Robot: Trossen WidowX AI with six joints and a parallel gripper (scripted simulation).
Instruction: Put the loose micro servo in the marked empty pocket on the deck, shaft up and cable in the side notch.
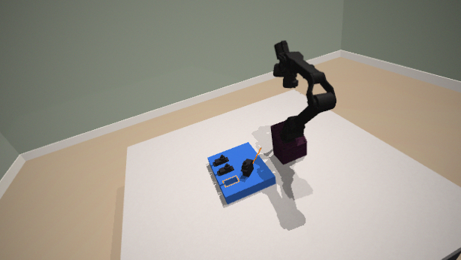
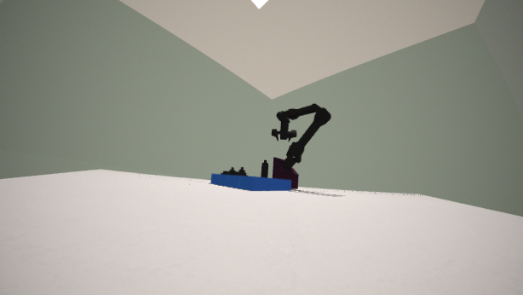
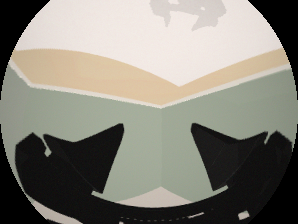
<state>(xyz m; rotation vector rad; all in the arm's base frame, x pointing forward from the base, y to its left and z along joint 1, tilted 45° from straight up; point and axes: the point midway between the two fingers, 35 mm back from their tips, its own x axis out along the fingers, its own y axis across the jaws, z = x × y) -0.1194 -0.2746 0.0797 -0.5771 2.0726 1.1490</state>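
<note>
Now: gripper tip 380 mm short of the blue deck, 150 mm to the right of it and 330 mm above it.
</note>
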